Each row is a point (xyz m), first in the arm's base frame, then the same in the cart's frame.
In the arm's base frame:
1: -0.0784 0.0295 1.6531
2: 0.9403 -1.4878 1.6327
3: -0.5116 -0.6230 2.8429
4: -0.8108 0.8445 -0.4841
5: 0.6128 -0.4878 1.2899
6: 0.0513 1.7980 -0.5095
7: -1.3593 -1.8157 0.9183
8: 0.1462 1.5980 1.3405
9: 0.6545 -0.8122 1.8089
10: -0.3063 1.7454 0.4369
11: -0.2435 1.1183 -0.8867
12: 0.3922 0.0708 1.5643
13: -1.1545 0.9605 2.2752
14: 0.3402 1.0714 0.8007
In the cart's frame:
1: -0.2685 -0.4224 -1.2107
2: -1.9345 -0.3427 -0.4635
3: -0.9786 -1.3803 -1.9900
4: 1.5831 -0.1393 0.2925
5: -0.8855 -0.0297 -0.6256
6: 1.8127 1.0682 -0.0846
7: -0.6158 -2.2619 0.2318
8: 0.8783 0.6321 -1.6365
9: -1.3521 -0.2760 -0.9384
10: 1.5961 0.5327 -0.9169
11: 1.6290 0.5616 0.5485
12: -0.4638 0.0097 -1.1322
13: 0.7614 -0.9825 -2.2293
14: 0.6003 0.6461 -0.9092

